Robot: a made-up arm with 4 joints.
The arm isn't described. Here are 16 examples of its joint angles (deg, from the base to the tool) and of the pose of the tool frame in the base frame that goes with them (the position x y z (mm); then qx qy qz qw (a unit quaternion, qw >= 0)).
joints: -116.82 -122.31 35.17 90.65
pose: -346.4 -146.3 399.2 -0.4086 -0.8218 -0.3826 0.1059
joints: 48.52 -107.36 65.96 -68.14
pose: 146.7 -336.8 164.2 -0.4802 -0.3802 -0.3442 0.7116
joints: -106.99 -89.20 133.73 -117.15
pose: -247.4 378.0 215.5 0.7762 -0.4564 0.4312 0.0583
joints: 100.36 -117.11 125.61 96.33
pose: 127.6 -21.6 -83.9 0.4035 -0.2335 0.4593 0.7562
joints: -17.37 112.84 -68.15 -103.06
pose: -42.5 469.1 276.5 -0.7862 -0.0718 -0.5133 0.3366
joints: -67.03 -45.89 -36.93 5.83
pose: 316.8 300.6 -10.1 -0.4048 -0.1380 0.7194 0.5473
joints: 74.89 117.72 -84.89 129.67
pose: 343.7 -448.4 66.8 -0.4024 -0.3991 -0.7435 0.3550
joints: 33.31 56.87 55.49 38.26
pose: 207.3 406.2 -161.1 0.2356 0.2882 -0.5513 0.7467
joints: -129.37 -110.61 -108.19 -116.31
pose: -196.6 -8.7 262.2 -0.6592 0.3441 0.3916 0.5419
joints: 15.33 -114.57 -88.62 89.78
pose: 700.1 50.9 189.4 0.6732 -0.2419 -0.6963 0.0586
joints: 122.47 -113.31 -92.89 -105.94
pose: 27.2 -136.9 247.0 0.5771 0.3673 -0.7199 0.1175
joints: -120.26 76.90 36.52 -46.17
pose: -745.2 -146.6 87.6 0.3438 0.7653 0.2420 0.4874
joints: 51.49 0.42 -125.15 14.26
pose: 677.3 -147.7 -262.9 -0.0992 -0.0780 0.5943 0.7942
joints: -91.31 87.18 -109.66 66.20
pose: -474.2 663.6 256.8 0.6422 -0.4810 0.5366 0.2613
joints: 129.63 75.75 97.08 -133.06
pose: -10.4 -567.4 163.1 0.0523 0.7332 0.1308 0.6652
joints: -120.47 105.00 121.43 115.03
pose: -167.3 -61.5 338.9 0.7326 -0.3697 -0.5712 0.0172
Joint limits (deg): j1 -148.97..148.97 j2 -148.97..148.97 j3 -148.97..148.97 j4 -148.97..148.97
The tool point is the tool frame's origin. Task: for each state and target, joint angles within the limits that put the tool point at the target. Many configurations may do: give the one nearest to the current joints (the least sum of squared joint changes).
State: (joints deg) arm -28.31 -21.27 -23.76 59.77
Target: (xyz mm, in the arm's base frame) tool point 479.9 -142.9 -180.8
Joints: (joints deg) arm 17.32 0.23 -43.16 36.43
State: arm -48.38 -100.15 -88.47 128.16
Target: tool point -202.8 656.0 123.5
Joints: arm -82.64 -95.39 -95.59 105.28
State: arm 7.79 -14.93 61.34 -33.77
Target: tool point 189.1 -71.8 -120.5
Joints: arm -11.56 -54.13 52.41 -24.41
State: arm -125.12 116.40 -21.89 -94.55
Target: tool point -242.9 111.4 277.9
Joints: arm -108.31 139.57 -23.03 -137.06
